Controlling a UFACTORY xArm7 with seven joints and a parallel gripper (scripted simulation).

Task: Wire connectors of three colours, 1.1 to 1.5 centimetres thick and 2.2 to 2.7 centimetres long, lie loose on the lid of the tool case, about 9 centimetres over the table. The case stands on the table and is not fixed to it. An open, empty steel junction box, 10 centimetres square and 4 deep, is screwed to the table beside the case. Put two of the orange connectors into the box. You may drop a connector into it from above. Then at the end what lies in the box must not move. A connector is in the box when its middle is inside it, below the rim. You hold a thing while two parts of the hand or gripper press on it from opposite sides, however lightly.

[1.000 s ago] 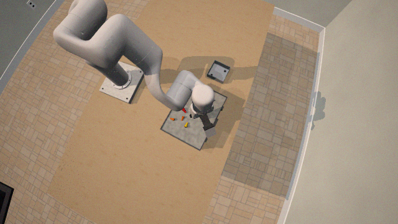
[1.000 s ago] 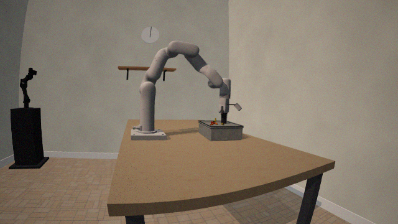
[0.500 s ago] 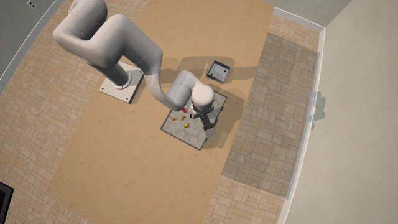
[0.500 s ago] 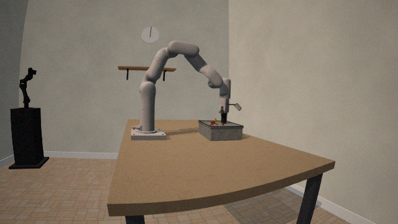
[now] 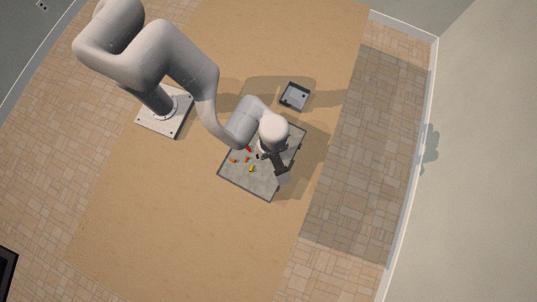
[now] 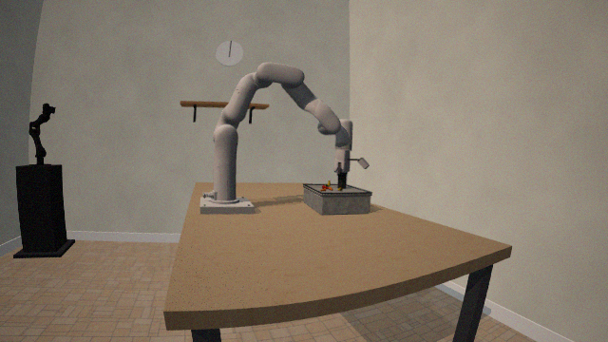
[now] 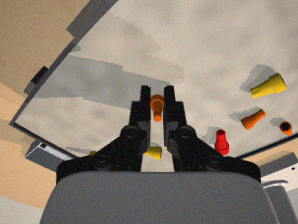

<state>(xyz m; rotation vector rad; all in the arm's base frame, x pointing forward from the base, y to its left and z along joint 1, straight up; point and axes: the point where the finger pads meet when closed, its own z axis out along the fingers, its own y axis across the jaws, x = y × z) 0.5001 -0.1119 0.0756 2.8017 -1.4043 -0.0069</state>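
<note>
My gripper is now 40 mm above the tool case and 30 mm past it. The rest, counted from my hand: junction box floor (290 mm to the left, 110 mm below, 40 mm ahead); then red connector (90 mm behind, 10 mm below).
</note>
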